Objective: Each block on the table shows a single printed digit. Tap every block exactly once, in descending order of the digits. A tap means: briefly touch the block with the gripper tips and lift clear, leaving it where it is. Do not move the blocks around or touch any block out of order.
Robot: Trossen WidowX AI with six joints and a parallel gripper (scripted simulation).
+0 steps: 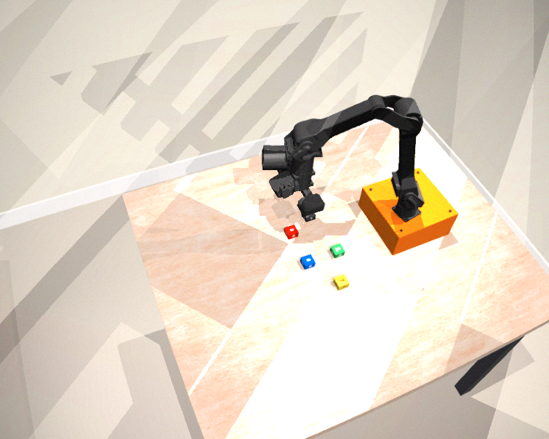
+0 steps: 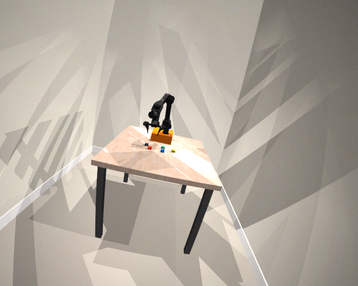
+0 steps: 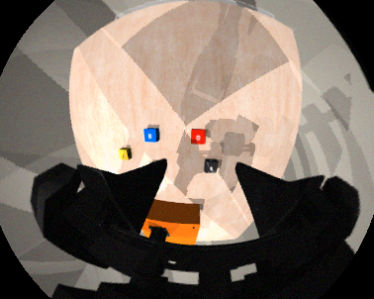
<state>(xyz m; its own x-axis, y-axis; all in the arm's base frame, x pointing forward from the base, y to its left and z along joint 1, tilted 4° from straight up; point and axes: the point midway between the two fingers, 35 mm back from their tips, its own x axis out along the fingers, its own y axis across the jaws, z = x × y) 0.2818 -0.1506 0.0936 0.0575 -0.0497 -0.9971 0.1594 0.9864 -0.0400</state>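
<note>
Right now the green block is 120 mm to the left of my gripper tip, 120 mm below it and 70 mm behind it. Also, from my gripper tip: blue block 120 mm below, 110 mm to the left, 30 mm ahead; then dark grey block 120 mm below, 70 mm behind, 30 mm to the right; then red block 120 mm below, 10 mm ahead.
</note>
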